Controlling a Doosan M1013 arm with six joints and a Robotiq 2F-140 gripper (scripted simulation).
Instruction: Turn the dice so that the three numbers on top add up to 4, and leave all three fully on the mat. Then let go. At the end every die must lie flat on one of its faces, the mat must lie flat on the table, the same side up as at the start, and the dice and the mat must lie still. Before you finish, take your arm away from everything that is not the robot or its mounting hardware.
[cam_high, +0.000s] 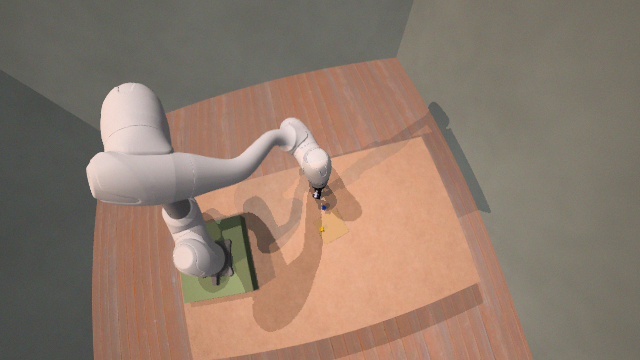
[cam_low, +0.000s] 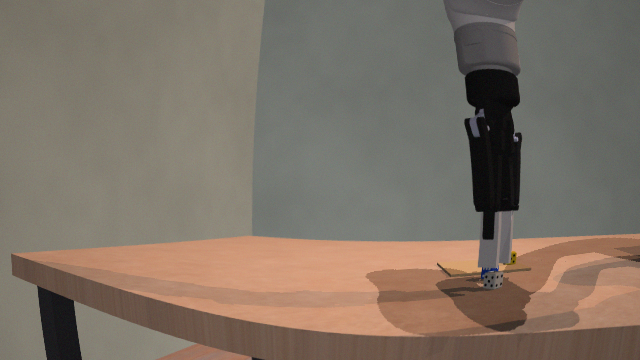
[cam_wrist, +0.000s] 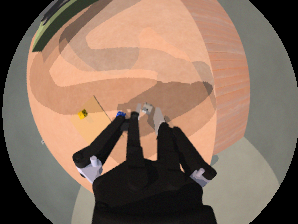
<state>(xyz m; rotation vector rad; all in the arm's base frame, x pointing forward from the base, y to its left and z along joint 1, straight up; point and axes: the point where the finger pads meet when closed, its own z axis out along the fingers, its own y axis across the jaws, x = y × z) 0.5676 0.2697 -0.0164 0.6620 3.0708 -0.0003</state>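
Now: the white die 5 cm below my hand. Also, from my hand: yellow die: 18 cm to the right, 5 cm below, 2 cm behind; then tan mat: 17 cm to the right, 6 cm below, 3 cm ahead; then blue die: 7 cm to the right, 5 cm below, 1 cm ahead.
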